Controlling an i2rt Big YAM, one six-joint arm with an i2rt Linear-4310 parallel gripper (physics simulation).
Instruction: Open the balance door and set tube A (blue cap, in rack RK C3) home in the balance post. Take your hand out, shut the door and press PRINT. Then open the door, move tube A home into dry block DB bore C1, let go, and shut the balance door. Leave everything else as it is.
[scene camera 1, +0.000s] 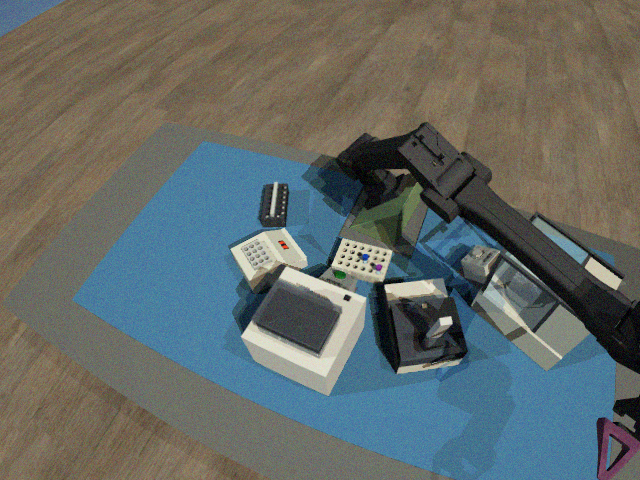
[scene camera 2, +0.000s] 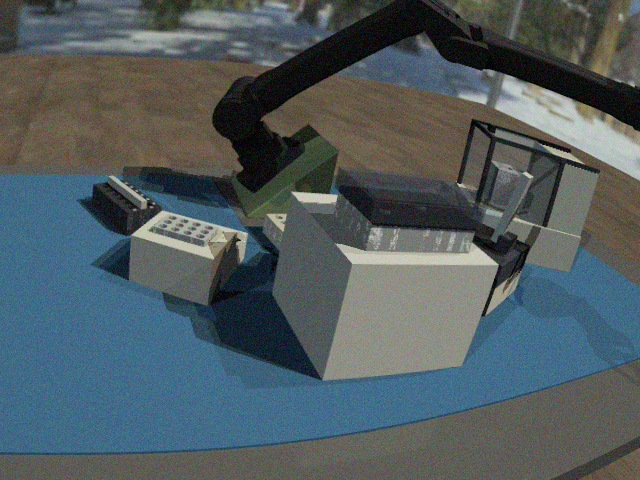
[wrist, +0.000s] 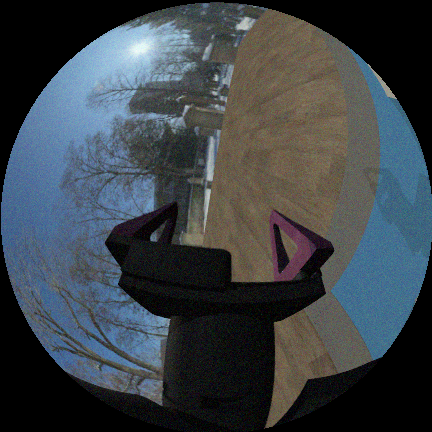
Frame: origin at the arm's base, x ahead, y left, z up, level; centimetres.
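Seen in the pictures: gripper, fingertip midpoint: (wrist: 224, 209); arm's base, origin of the base link: (scene camera 1: 387, 193) (scene camera 2: 272, 166).
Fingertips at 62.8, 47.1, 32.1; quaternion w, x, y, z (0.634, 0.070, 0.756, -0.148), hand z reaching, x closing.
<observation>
Pixels of each thing's top centre, then the offset from my fingertips to it, as dx, dy, dz. "spot": a spot on its surface instead.
- Tube A's blue cap, middle of its top: (scene camera 1: 365, 256) -41.6, -45.9, -32.1
- white holed rack, middle of its top: (scene camera 1: 362, 257) -42.4, -46.9, -34.5
- balance, surface spot: (scene camera 2: 580, 206) (scene camera 1: 567, 339) spot: -31.0, +1.5, -24.2
- dry block, middle of its top: (scene camera 2: 194, 219) (scene camera 1: 266, 247) -34.5, -68.1, -30.5
- large white device with a dark lid, middle of its top: (scene camera 2: 387, 166) (scene camera 1: 312, 285) -22.6, -50.0, -18.5
- dark-topped device with a light lever, surface spot: (scene camera 2: 511, 206) spot: -23.8, -26.4, -22.7
- purple cap, middle of its top: (scene camera 1: 378, 266) -39.8, -42.0, -32.1
- black strip holder, middle of its top: (scene camera 2: 126, 187) (scene camera 1: 274, 197) -51.6, -75.4, -32.7
Tube A's blue cap (scene camera 1: 364, 257) stands up from the white holed rack (scene camera 1: 343, 259) in scene camera 1. The balance (scene camera 1: 567, 335) (scene camera 2: 580, 206), a pale body with a dark-framed glass chamber, stands at the right. The arm crosses in front of part of it in scene camera 1, and I cannot tell how its door stands. The dry block (scene camera 1: 248, 266) (scene camera 2: 168, 273) is white with a grey block of bores and a red display. My gripper (wrist: 224, 209) is open and empty, beyond the balance at the right; in scene camera 1 part of it shows at the lower right edge.
A large white device with a dark lid (scene camera 1: 297, 317) (scene camera 2: 408, 206) stands at the front centre. A dark-topped device with a light lever (scene camera 1: 439, 328) (scene camera 2: 511, 206) stands between it and the balance. A purple cap (scene camera 1: 378, 267) is in the rack. A black strip holder (scene camera 1: 267, 204) (scene camera 2: 116, 206) stands behind the dry block.
</observation>
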